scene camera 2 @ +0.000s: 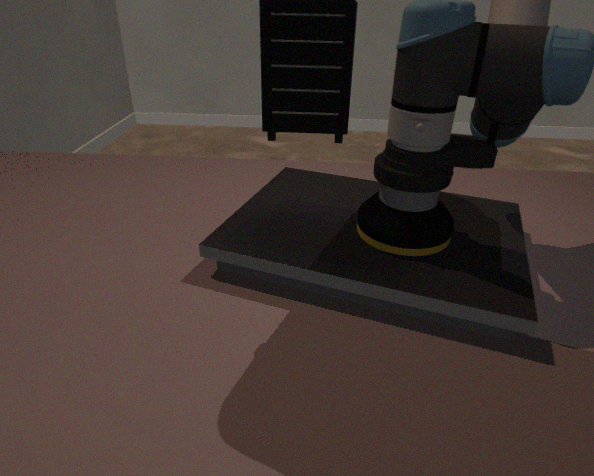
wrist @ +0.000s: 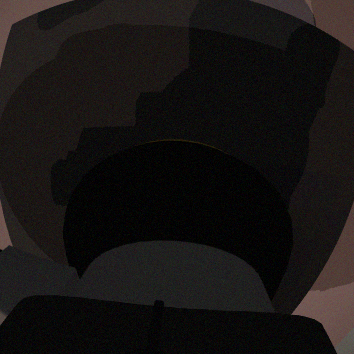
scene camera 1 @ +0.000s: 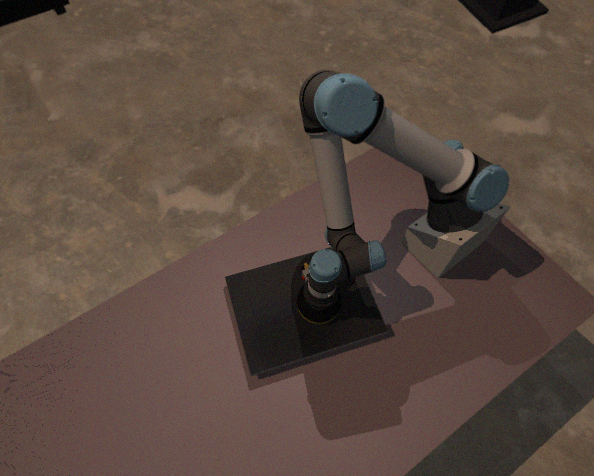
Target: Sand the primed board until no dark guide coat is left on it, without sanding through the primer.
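Pixels of known places: arm's base, origin of its link: point(scene camera 1: 454, 217).
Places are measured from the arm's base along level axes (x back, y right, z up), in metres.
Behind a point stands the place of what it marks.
Observation:
The primed board point(scene camera 1: 265, 330) @(z -0.114, x -0.629, y -0.035 m) point(scene camera 2: 270, 225) @(z -0.115, x -0.638, y -0.055 m) point(wrist: 100, 75) @(z -0.115, x -0.354, y 0.012 m) lies flat on a slightly smaller base on the table. Its top looks dark grey to black in dim light. Arm shadows cover much of it, so I cannot tell guide coat from shadow there. My sander point(scene camera 1: 319, 306) point(scene camera 2: 405, 222) point(wrist: 177, 195) is upright, its round black pad with a yellow rim down on the board's top, right of the middle in the scene camera 2 view. The surface under the pad is hidden. The sander has no fingers to open or shut.
The board stands on a reddish-brown table point(scene camera 1: 150, 350) @(z -0.158, x -0.939, y 0.069 m) point(scene camera 2: 100, 325) @(z -0.158, x -0.783, y -0.253 m). The arm's grey pedestal point(scene camera 1: 425, 250) @(z -0.087, x -0.093, y -0.026 m) stands on the table behind and right of the board in the scene camera 1 view. A black drawer cabinet point(scene camera 2: 307, 55) stands by the far wall.

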